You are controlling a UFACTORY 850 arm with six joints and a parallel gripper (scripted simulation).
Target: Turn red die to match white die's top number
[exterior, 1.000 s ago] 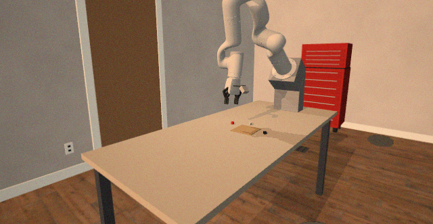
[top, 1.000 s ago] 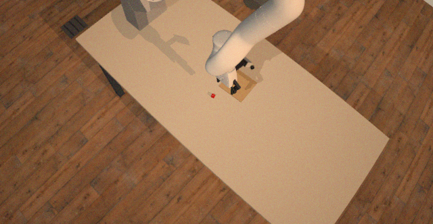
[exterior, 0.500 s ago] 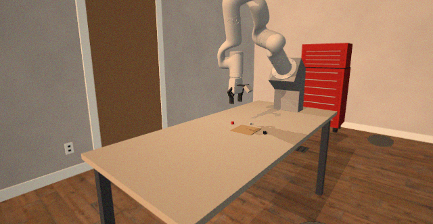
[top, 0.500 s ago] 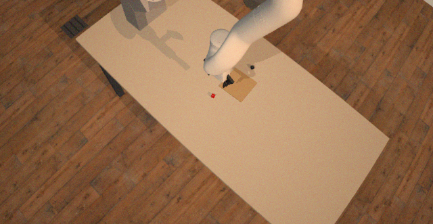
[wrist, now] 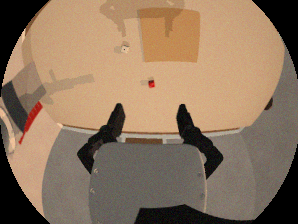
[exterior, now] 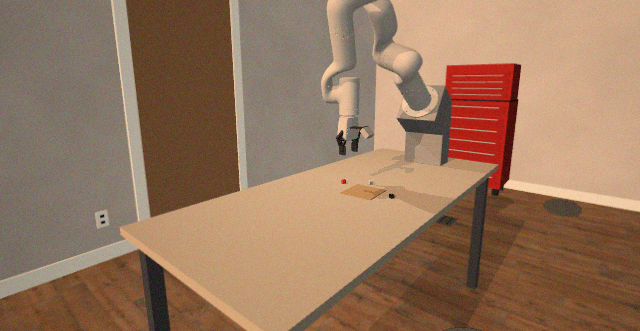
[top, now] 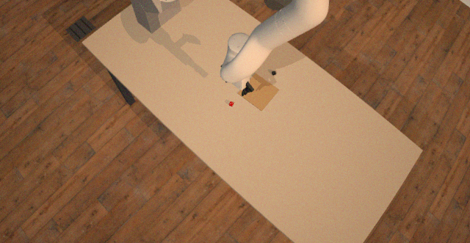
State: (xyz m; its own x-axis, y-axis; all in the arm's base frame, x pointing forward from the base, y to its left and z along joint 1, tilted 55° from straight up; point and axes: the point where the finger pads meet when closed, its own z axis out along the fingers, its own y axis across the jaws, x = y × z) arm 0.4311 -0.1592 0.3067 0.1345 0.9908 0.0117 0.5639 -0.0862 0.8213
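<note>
The red die is 14 cm below my hand, 2 cm to the right of it and 1 cm behind it. From my hand the other things lie so: black die: 22 cm to the left, 14 cm below, 9 cm ahead; then white die: 14 cm below, 9 cm to the left, 5 cm behind; then mat: 15 cm below, 10 cm to the left, 7 cm ahead.
</note>
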